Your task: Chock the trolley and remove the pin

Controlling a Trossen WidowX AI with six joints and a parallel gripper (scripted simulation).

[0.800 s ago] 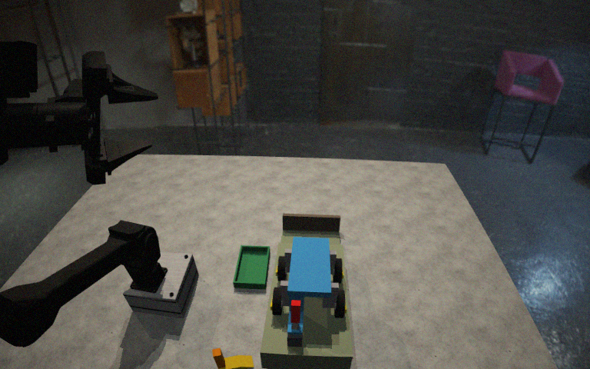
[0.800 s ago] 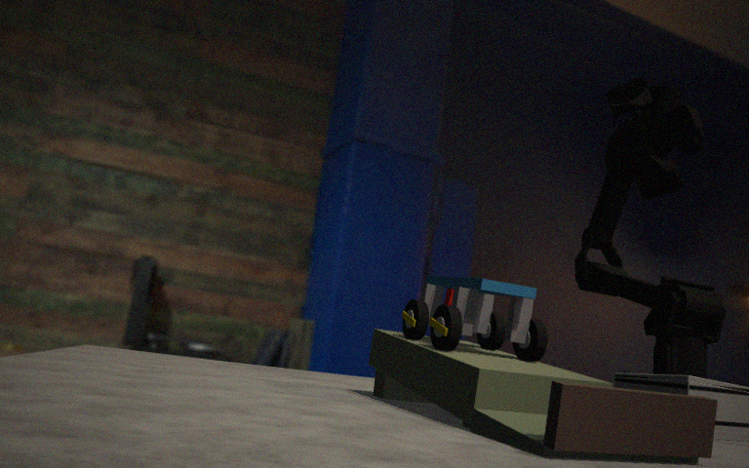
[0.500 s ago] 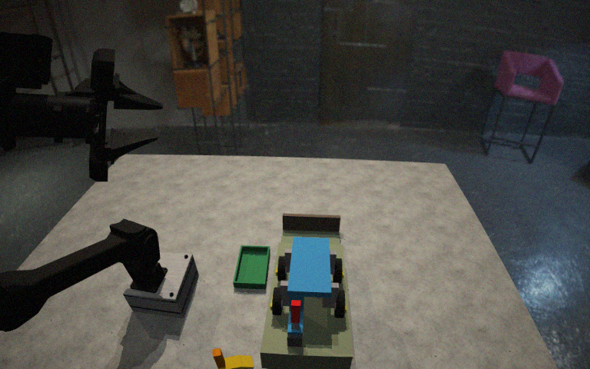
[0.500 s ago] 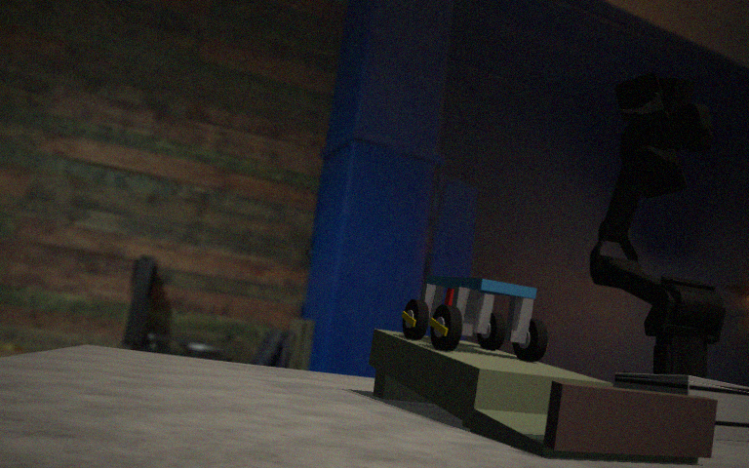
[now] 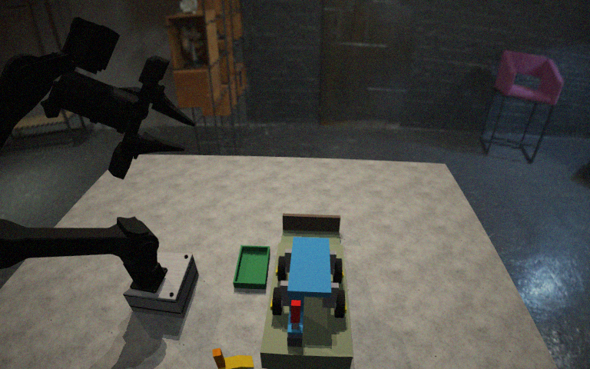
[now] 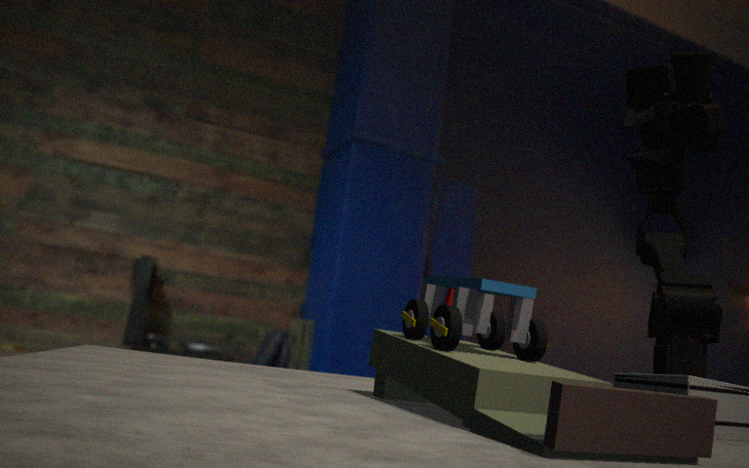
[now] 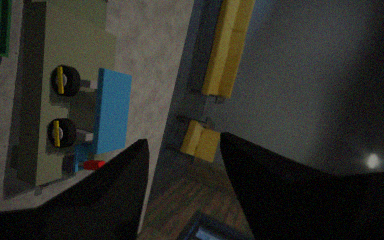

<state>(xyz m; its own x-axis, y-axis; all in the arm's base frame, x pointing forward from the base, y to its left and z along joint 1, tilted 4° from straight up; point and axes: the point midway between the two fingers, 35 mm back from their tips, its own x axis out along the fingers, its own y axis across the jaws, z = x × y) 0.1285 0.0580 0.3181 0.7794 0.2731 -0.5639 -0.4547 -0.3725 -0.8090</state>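
Now: gripper tip 36 cm above the yellow chock, 17 cm to the left of it and 8 cm short of it. The rest, counted from my gripper tip: trolley 26 cm below, 20 cm ahead, 3 cm to the right; ramp 33 cm below, 20 cm ahead, 3 cm to the right; red-headed stop pin 24 cm below, 19 cm ahead, 13 cm to the right.
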